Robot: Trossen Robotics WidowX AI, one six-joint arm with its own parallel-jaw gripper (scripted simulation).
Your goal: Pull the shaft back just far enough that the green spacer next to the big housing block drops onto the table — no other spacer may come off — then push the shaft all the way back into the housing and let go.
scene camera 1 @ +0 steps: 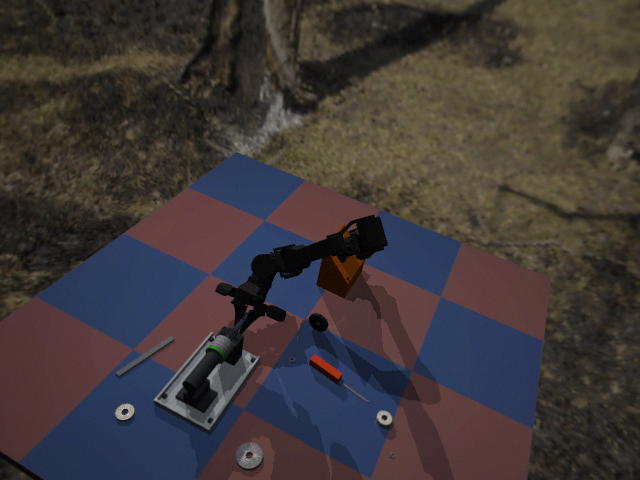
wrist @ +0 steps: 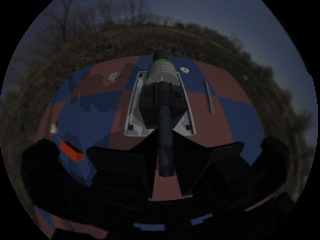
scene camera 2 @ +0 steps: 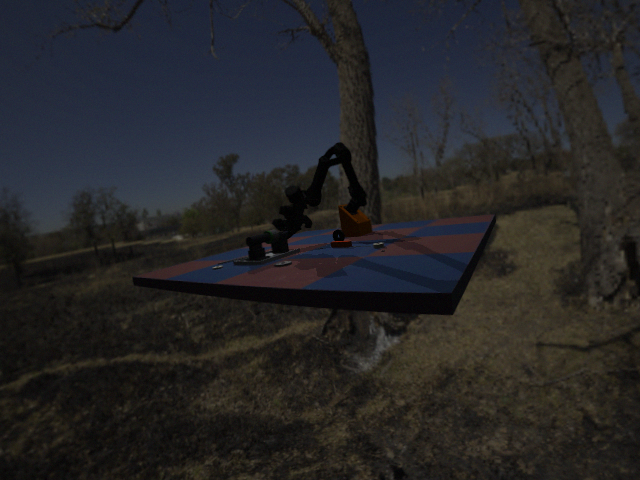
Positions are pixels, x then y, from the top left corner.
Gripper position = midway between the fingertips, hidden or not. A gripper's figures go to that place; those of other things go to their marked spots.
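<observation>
Dark housing block [scene camera 1: 199, 393], 1190 mm from the lens. Gripper [scene camera 1: 237, 332], 1290 mm from the lens.
</observation>
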